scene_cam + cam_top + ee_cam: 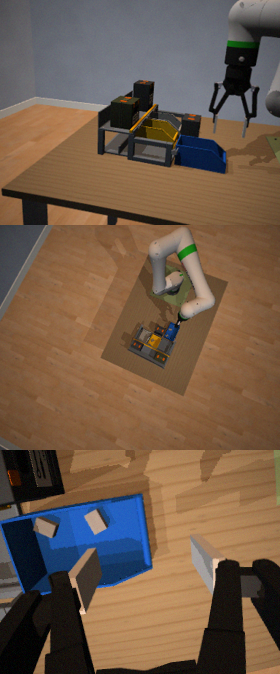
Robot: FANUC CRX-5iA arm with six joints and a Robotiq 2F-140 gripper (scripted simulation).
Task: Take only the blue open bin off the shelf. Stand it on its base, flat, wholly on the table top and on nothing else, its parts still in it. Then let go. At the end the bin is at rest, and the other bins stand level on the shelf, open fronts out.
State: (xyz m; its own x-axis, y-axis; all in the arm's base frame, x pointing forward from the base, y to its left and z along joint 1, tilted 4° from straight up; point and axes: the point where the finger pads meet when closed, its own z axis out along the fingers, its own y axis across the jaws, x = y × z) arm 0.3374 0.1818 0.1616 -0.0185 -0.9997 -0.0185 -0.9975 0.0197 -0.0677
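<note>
Now: the blue bin 110 mm below my hand and 80 mm ahead of it. Also, from my hand: grey bin: 260 mm ahead, 230 mm to the right, 110 mm below; then yellow bin: 270 mm ahead, 120 mm to the right, 110 mm below.
</note>
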